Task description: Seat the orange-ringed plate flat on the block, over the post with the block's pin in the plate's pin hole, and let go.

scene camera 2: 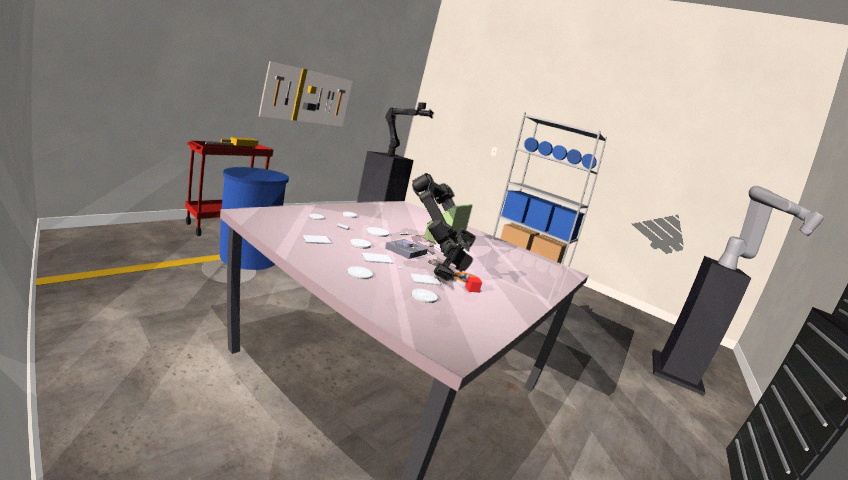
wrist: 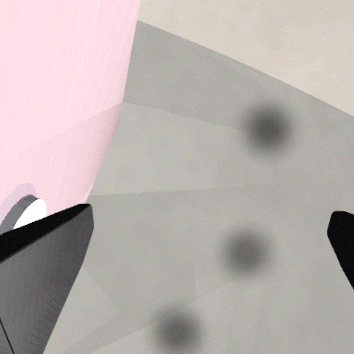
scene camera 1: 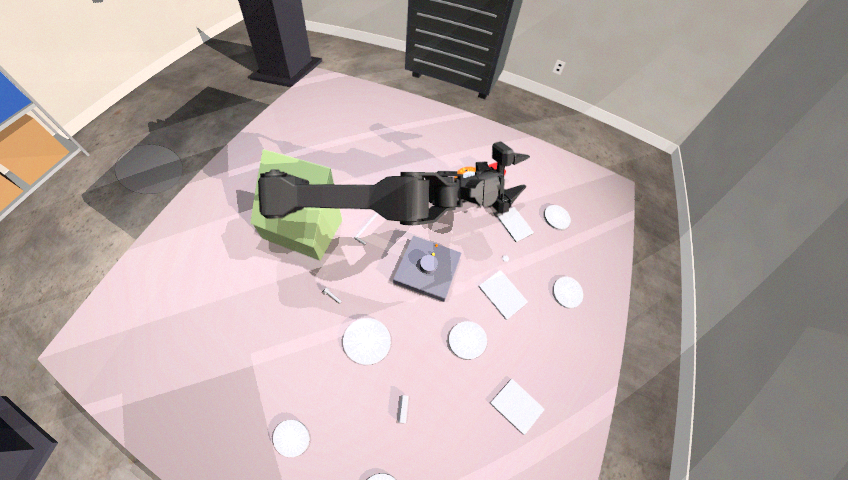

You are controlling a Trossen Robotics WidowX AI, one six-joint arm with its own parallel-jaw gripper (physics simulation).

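Places are measured from the arm's base along level axes (x ahead, y left, z up), in centimetres.
Pixels of known places: gripper, between the fingertips: [scene camera 2: 460, 262] [wrist: 213, 219] [scene camera 1: 527, 171]; arm's base, origin of its link: [scene camera 2: 451, 211] [scene camera 1: 294, 191].
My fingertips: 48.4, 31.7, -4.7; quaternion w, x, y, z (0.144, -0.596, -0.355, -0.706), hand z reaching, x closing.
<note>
Ahead of a thing's pixels: the offset from my fingertips to its top centre, as dx, dy, dz. "*": to the spot under its first point. Level surfaces: height alone.
The orange-ringed plate @[-13.0, -1.2, -9.1] [scene camera 1: 466, 170] [scene camera 2: 460, 275] is near the red block, mostly hidden by the arm; its exact tilt is unclear. The grey-blue block @[-16.3, -31.5, -6.3] [scene camera 1: 411, 274] [scene camera 2: 403, 252] sits on the table, with a round post @[* -16.4, -31.7, -6.3] [scene camera 1: 428, 263] at its middle. A small yellow mark, perhaps the pin @[* -16.2, -28.4, -7.3] [scene camera 1: 433, 253], is beside the post, and an orange dot is near the block's edge. My gripper [scene camera 1: 523, 173] [wrist: 213, 219] is open and empty, raised beyond the plate with its fingers pointing away from the arm's base. The plate does not show in the wrist view.
A red block @[-7.6, +3.8, -6.3] [scene camera 1: 497, 168] [scene camera 2: 473, 284] is beside the plate. A green angular block [scene camera 1: 321, 228] [scene camera 2: 461, 217] is by the arm's base. White discs [scene camera 1: 366, 340] [scene camera 2: 424, 295] and white rectangular pieces [scene camera 1: 503, 295] [scene camera 2: 316, 239] lie on the pink table @[dz -10.3] [scene camera 1: 196, 321] [scene camera 2: 380, 324] [wrist: 60, 75].
</note>
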